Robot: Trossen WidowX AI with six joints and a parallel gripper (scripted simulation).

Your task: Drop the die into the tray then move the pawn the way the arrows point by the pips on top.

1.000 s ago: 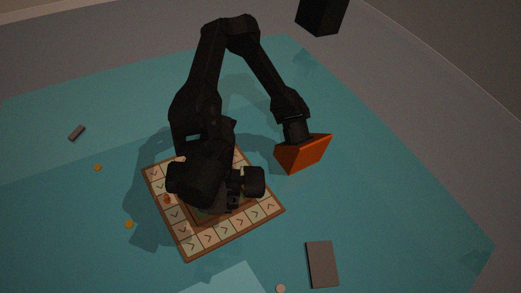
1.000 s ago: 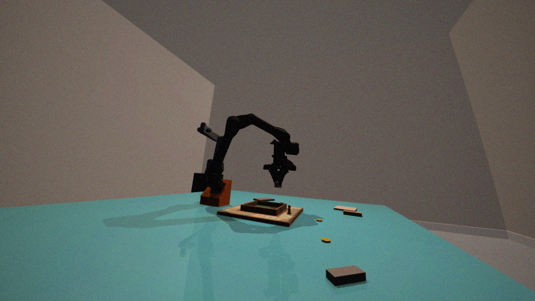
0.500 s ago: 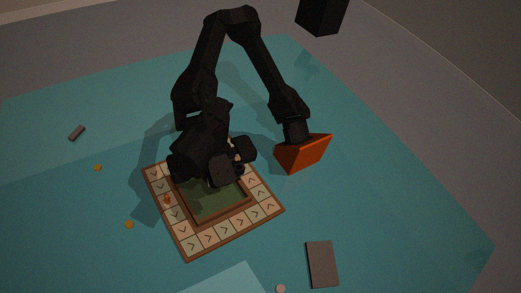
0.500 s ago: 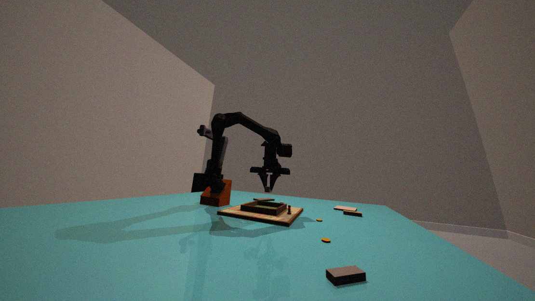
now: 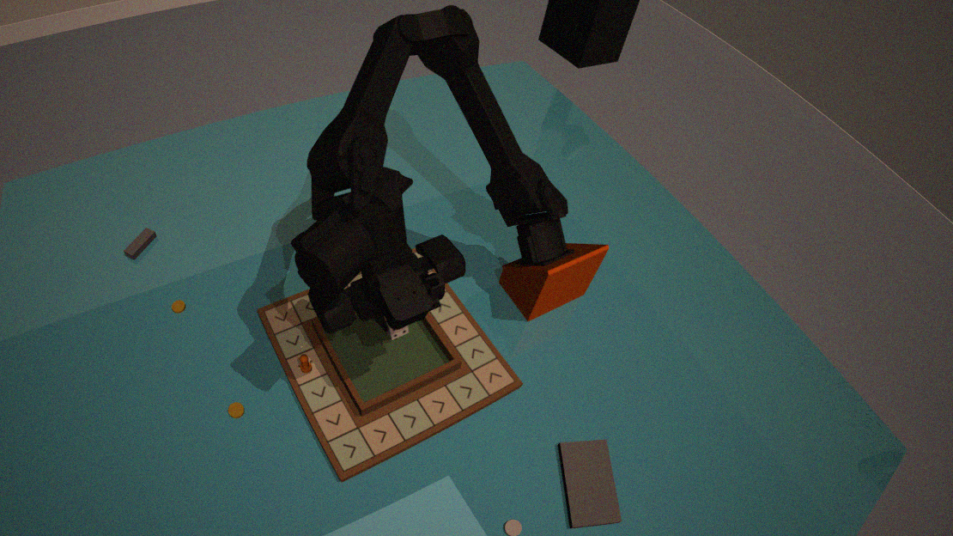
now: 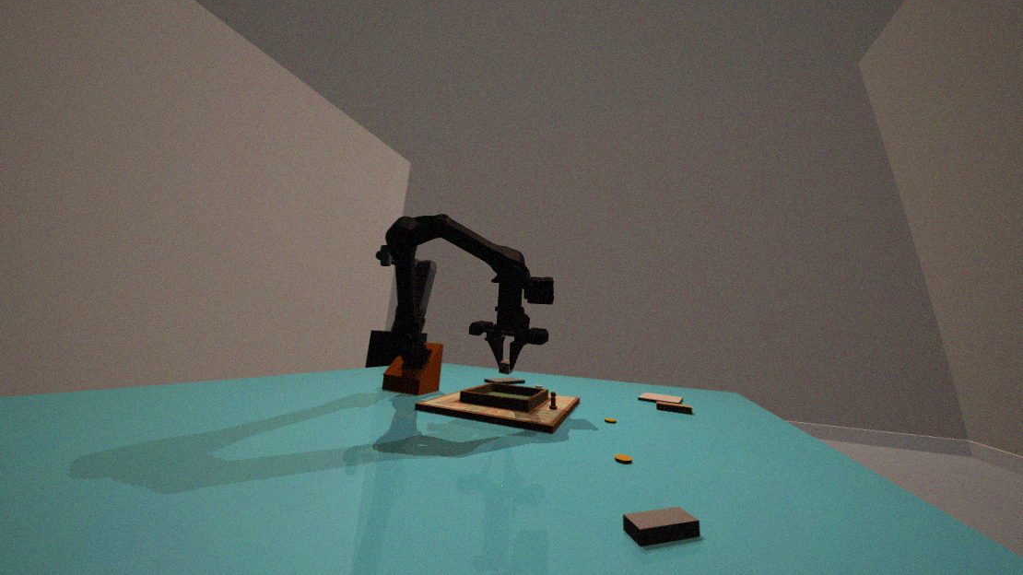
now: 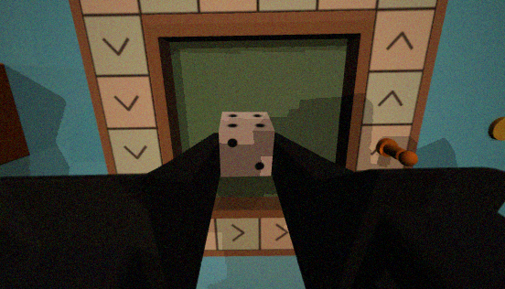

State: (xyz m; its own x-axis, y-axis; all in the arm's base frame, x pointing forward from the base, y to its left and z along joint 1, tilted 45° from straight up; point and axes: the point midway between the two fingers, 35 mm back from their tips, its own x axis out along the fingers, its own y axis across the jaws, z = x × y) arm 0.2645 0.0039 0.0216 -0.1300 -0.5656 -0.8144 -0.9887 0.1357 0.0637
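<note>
The orange pawn is 12 cm ahead of my gripper tip, 5 cm below it and 3 cm to the right of it. Also, from my gripper tip: green dice tray: 7 cm below, 1 cm to the right, 1 cm ahead; then white disc: 29 cm to the left, 8 cm below; then white die: right at my gripper tip.
</note>
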